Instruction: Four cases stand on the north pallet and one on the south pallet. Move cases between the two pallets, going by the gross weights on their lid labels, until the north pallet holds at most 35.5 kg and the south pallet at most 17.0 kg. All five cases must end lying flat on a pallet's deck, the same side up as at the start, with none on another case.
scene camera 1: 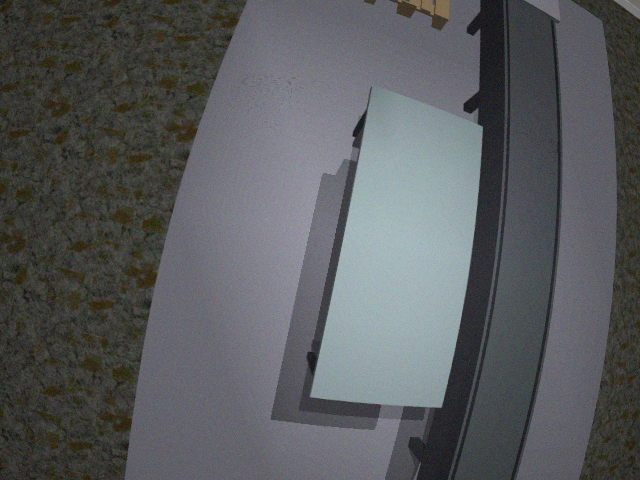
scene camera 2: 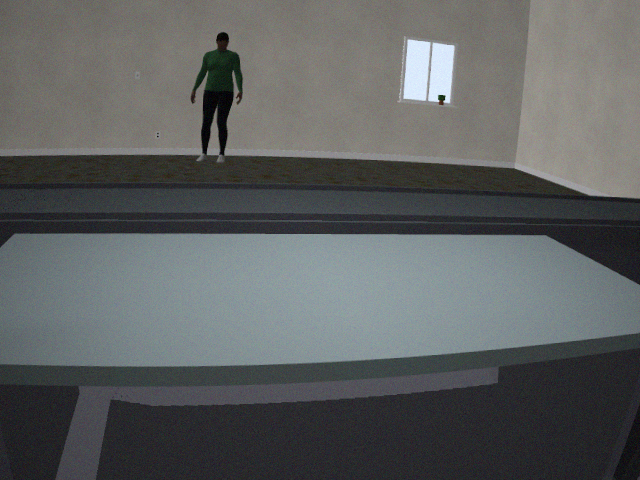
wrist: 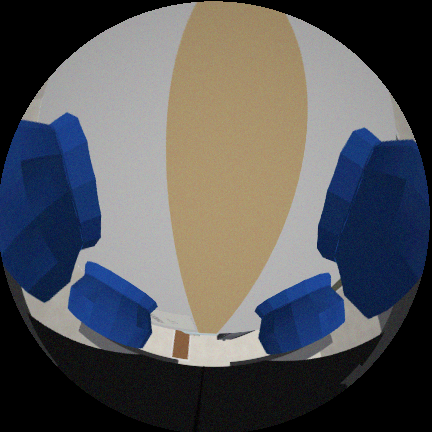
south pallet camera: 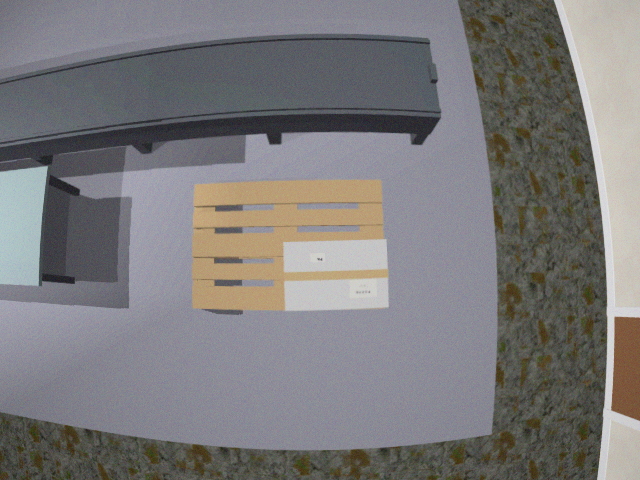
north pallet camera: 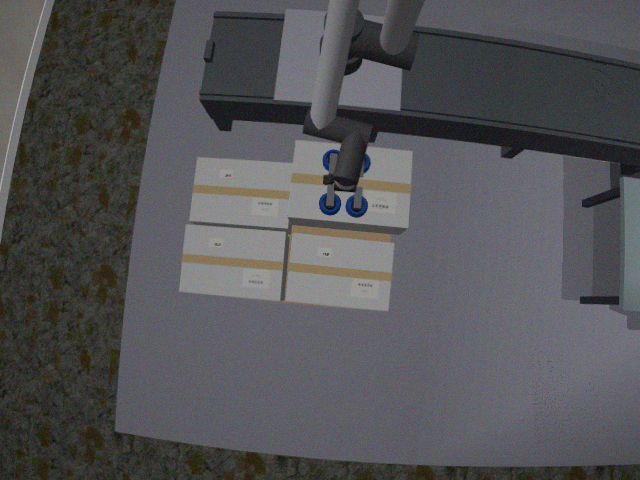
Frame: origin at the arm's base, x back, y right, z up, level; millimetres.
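Seen in the pictures: hand, its tool point: (wrist: 207, 253).
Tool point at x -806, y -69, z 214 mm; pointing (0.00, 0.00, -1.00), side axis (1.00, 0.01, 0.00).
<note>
A point is followed by its place in that frame.
My suction gripper (north pallet camera: 344, 183) @[x -806, y -69, z 214 mm] (wrist: 210, 215) @[x -806, y -69, z 214 mm] is shut on a white case with a tan tape band (north pallet camera: 392, 165) @[x -691, y -290, z 236 mm] (wrist: 125, 150). It holds the case level, raised above the rail-side right part of the north pallet (north pallet camera: 361, 235) @[x -952, y -220, z -426 mm] (scene camera 1: 440, 20) @[x -664, y -408, z -464 mm]. Three other cases lie flat there in the north pallet view: a back left one (north pallet camera: 219, 206) @[x -892, y 614, z -176 mm], a front left one (north pallet camera: 206, 273) @[x -1277, y 635, z -143 mm] and a front right one (north pallet camera: 320, 289) @[x -1304, y 0, z -169 mm]. In the south pallet view, one case (south pallet camera: 330, 297) @[x -1324, y -5434, z -175 mm] lies flat at the front right of the south pallet (south pallet camera: 232, 193) @[x -672, y -4833, z -426 mm]. The lid label figures are too small to read.
A pale table (scene camera 1: 403, 248) @[x -956, y -2689, z -40 mm] (scene camera 2: 310, 299) @[x -1016, y -2577, z -40 mm] (north pallet camera: 630, 242) @[x -898, y -1802, z -40 mm] (south pallet camera: 20, 227) @[x -913, y -3362, z -40 mm] stands between the pallets. The floor rail (scene camera 1: 527, 206) (north pallet camera: 516, 87) (south pallet camera: 284, 72) runs behind the pallets; the arm's carriage (north pallet camera: 297, 62) @[x -58, y 243, z -1 mm] is at the north end. A person in green (scene camera 2: 220, 72) stands beyond the rail.
</note>
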